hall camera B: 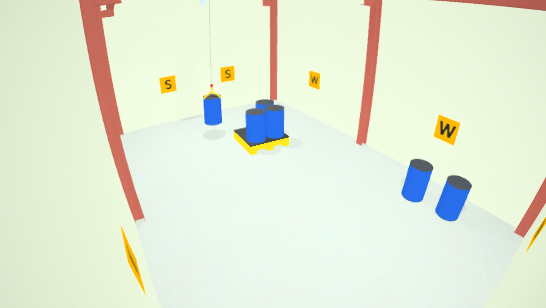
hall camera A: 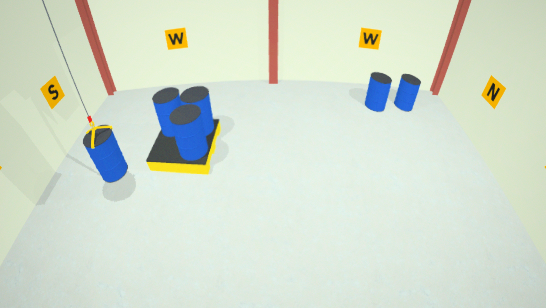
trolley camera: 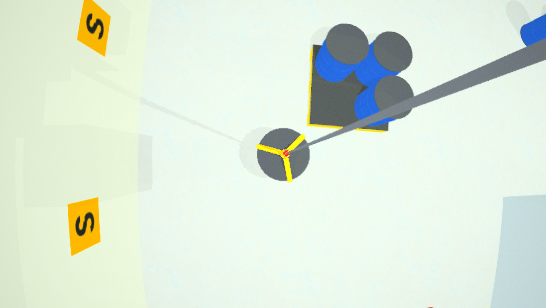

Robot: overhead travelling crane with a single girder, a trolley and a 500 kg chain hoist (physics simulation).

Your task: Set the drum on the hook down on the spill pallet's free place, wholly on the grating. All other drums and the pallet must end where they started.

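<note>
The blue drum [hall camera A: 109, 160] [hall camera B: 212, 111] [trolley camera: 272, 167] hangs upright from the hook, its shadow on the floor below it. My yellow three-armed gripper [hall camera A: 94, 131] [hall camera B: 212, 94] [trolley camera: 285, 153] is shut on its top rim. The yellow spill pallet [hall camera A: 175, 167] [hall camera B: 244, 143] [trolley camera: 327, 107] with black grating lies to the north-west of the hanging drum, apart from it. Three blue drums stand on it: a near one [hall camera A: 191, 142] [trolley camera: 395, 97] and two at the back [hall camera A: 165, 117] [hall camera A: 206, 107]. The pallet's free place is its south-east corner, bare in the trolley view.
Two more blue drums [hall camera A: 378, 95] [hall camera A: 407, 95] [hall camera B: 417, 182] [hall camera B: 453, 200] stand on the floor by the west wall, towards the north. The south wall, with S signs [hall camera A: 52, 92] [trolley camera: 84, 226], rises south of the hanging drum.
</note>
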